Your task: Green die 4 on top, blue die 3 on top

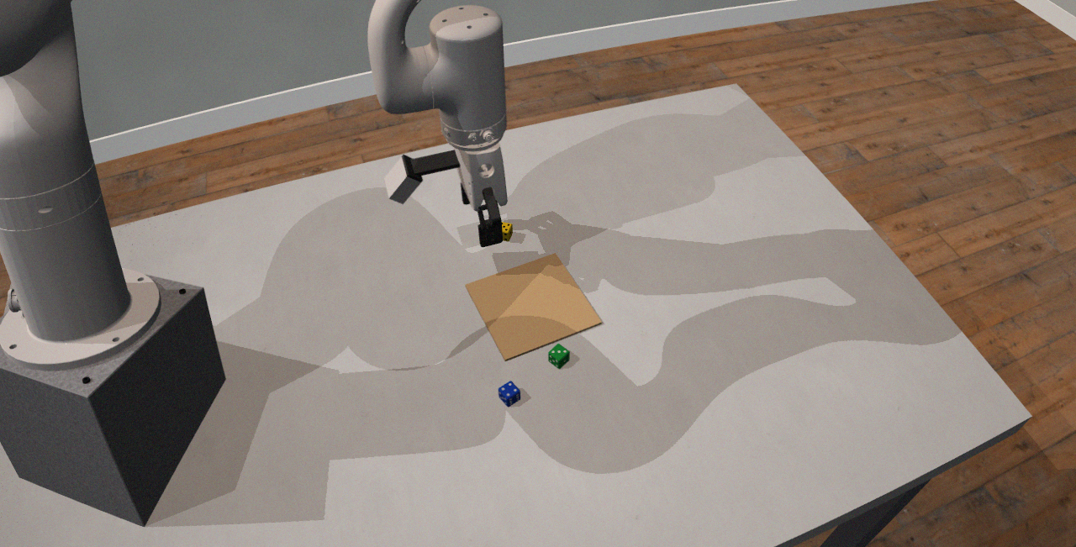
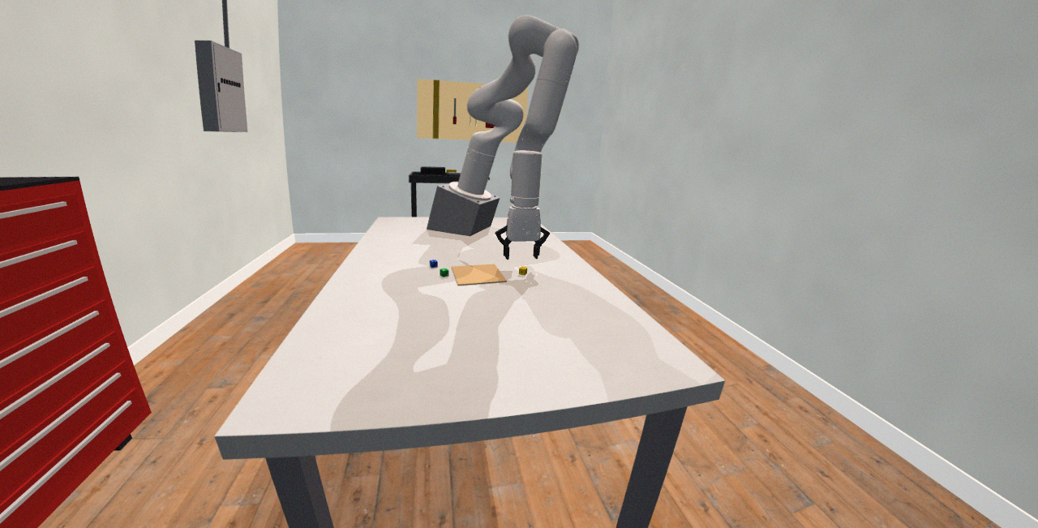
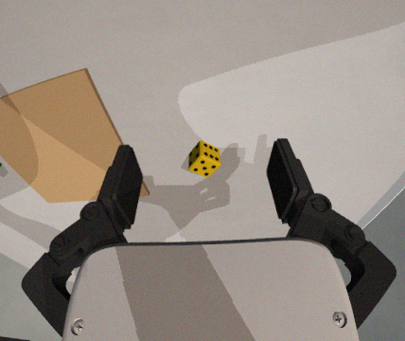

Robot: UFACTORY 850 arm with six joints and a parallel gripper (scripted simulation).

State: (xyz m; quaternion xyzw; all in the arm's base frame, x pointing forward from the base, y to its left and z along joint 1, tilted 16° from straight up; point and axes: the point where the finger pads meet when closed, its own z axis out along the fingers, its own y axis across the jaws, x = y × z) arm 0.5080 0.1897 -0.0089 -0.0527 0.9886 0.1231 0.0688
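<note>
Now: hand 40 mm above the yellow die and 30 mm short of it. From my hand the other things lie so: blue die 270 mm to the right, 40 mm below, 10 mm behind; tan mat 130 mm to the right, 50 mm below, 40 mm ahead; green die 230 mm to the right, 60 mm ahead, 40 mm below.
</note>
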